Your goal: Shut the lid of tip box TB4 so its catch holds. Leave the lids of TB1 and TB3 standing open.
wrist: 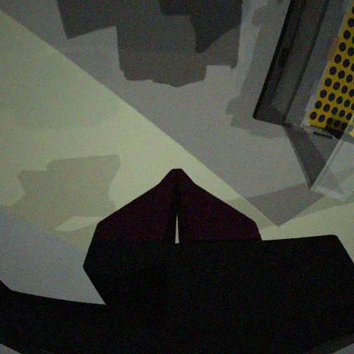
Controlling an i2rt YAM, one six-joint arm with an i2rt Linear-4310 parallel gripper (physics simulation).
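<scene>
My gripper (176, 177) is shut and empty, its dark fingertips meeting near the middle of the wrist view. A tip box with a yellow perforated rack (336, 89) is partly in view at the upper right, cut off by the right edge. It lies up and to the right of the fingertips, apart from them. A dark, see-through upright panel (286, 70), which looks like its open lid, runs along the left side of the rack. A clear corner piece (332, 172) sticks out below the rack. No label is readable, so I cannot tell which box this is.
A grey surface (215, 140) lies under and left of the box. A pale greenish band (145, 145) crosses diagonally beneath the fingers, with a bluish-grey area (37, 255) at the lower left. Dark shadows fall at the top and a fainter one at the left.
</scene>
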